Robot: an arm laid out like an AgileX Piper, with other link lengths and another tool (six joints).
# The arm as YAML. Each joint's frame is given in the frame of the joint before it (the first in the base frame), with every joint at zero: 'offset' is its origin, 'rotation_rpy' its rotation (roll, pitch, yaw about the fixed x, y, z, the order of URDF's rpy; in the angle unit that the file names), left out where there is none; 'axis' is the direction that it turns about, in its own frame. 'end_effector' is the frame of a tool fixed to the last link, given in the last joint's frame.
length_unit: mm
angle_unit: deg
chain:
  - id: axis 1
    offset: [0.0, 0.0, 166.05]
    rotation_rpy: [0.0, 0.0, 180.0]
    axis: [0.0, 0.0, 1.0]
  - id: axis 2
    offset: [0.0, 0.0, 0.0]
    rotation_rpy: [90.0, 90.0, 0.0]
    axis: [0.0, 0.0, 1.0]
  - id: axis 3
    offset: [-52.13, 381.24, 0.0]
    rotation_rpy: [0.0, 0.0, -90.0]
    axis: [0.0, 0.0, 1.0]
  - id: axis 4
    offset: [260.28, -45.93, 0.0]
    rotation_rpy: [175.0, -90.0, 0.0]
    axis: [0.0, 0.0, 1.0]
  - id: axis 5
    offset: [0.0, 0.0, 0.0]
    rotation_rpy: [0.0, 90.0, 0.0]
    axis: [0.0, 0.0, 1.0]
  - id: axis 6
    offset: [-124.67, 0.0, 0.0]
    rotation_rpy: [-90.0, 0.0, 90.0]
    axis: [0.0, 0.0, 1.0]
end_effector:
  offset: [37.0, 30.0, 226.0]
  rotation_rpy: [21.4, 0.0, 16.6]
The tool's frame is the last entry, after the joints.
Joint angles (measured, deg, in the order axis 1, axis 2, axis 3, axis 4, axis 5, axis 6), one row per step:
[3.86, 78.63, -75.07, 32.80, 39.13, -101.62]
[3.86, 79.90, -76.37, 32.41, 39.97, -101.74]
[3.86, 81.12, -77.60, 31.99, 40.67, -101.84]
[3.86, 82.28, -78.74, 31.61, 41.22, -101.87]
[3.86, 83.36, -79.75, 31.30, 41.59, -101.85]
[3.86, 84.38, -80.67, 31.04, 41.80, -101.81]
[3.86, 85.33, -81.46, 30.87, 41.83, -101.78]
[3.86, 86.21, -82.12, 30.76, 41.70, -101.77]
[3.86, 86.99, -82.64, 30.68, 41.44, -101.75]
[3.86, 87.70, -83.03, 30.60, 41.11, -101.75]
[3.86, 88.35, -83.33, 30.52, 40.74, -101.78]
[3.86, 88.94, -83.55, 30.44, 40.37, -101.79]
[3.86, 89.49, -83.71, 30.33, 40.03, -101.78]
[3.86, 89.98, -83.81, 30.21, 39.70, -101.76]
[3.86, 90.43, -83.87, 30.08, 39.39, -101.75]
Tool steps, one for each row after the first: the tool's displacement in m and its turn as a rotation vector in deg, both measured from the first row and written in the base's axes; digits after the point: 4 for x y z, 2 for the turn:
[0.0055, 0.0017, -0.0039, -0.54, 0.60, 0.50]
[0.0111, 0.0028, -0.0076, -1.08, 1.11, 0.92]
[0.0169, 0.0036, -0.0111, -1.52, 1.56, 1.22]
[0.0226, 0.0040, -0.0142, -1.84, 1.94, 1.39]
[0.0285, 0.0042, -0.0169, -2.09, 2.22, 1.47]
[0.0345, 0.0041, -0.0192, -2.25, 2.40, 1.47]
[0.0404, 0.0039, -0.0214, -2.36, 2.51, 1.39]
[0.0460, 0.0034, -0.0234, -2.42, 2.55, 1.25]
[0.0513, 0.0027, -0.0257, -2.50, 2.59, 1.08]
[0.0562, 0.0019, -0.0281, -2.60, 2.61, 0.90]
[0.0607, 0.0011, -0.0307, -2.68, 2.65, 0.72]
[0.0647, 0.0002, -0.0337, -2.79, 2.75, 0.54]
[0.0683, -0.0008, -0.0367, -2.90, 2.86, 0.37]
[0.0715, -0.0017, -0.0398, -3.03, 2.98, 0.21]

